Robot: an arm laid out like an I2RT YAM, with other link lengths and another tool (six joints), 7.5 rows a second.
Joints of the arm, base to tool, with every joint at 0 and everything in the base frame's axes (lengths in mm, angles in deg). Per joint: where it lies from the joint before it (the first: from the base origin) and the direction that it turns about. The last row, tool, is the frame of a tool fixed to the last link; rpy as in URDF.
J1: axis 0 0 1 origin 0 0 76.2
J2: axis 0 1 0 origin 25 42.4 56.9
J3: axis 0 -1 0 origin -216.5 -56.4 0
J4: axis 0 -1 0 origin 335.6 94.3 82.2
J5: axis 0 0 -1 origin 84.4 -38.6 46.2
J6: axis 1 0 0 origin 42 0 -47.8
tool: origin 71 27 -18 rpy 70.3 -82.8 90
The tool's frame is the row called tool.
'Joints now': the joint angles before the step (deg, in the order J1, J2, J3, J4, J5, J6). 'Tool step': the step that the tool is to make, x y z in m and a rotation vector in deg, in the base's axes. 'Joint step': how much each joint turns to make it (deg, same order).
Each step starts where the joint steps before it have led.
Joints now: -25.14, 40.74, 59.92, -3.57, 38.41, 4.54
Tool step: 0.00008, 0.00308, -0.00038, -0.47, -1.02, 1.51
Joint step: 0.00, -0.98, -1.13, 0.95, -1.45, 0.54
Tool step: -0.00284, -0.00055, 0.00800, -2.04, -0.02, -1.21
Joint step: 0.00, 0.19, 0.35, 2.34, 0.60, -2.66
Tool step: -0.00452, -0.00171, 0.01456, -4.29, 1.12, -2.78
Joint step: 0.00, 0.82, 0.90, 4.70, 1.01, -6.44
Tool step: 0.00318, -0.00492, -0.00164, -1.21, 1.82, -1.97
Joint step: -0.08, 1.20, 0.04, 2.03, 0.96, -3.19
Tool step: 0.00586, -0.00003, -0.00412, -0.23, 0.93, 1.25
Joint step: 0.00, 0.48, -0.24, 0.00, -1.39, -0.05
